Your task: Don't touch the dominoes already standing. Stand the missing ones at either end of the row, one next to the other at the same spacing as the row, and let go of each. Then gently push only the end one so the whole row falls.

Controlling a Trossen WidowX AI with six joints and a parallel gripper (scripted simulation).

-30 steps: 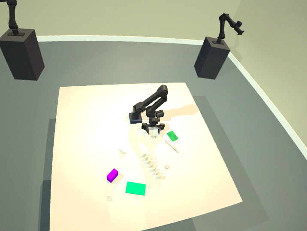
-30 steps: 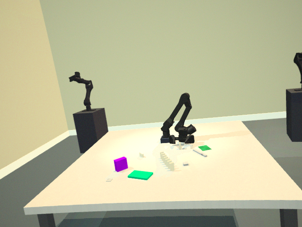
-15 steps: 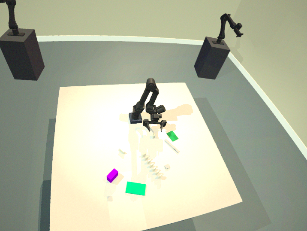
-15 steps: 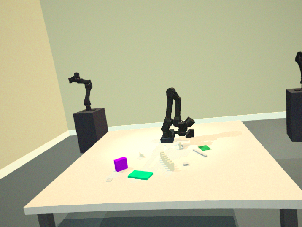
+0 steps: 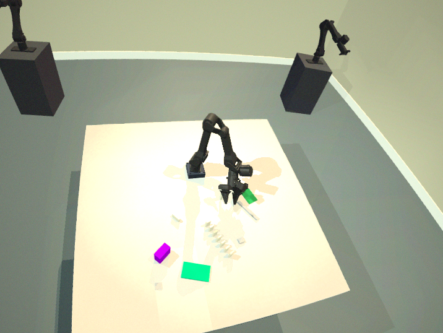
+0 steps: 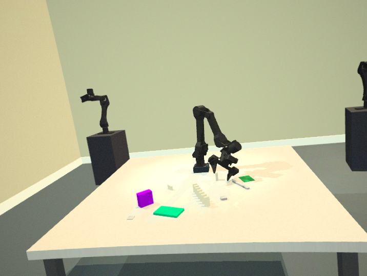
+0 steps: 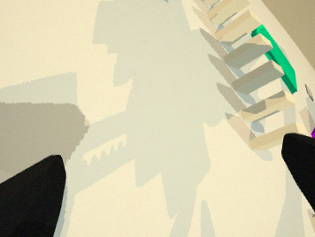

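Now: gripper tip 11 cm to the right of the long bar, 4 cm above it and 1 cm short of it. Also, from my gripper tip: small green pad 13 cm to the left, 9 cm behind, 4 cm below; then flat teal plate 35 cm ahead, 19 cm to the right, 4 cm below; then purple block 34 cm to the right, 28 cm ahead, 1 cm below.
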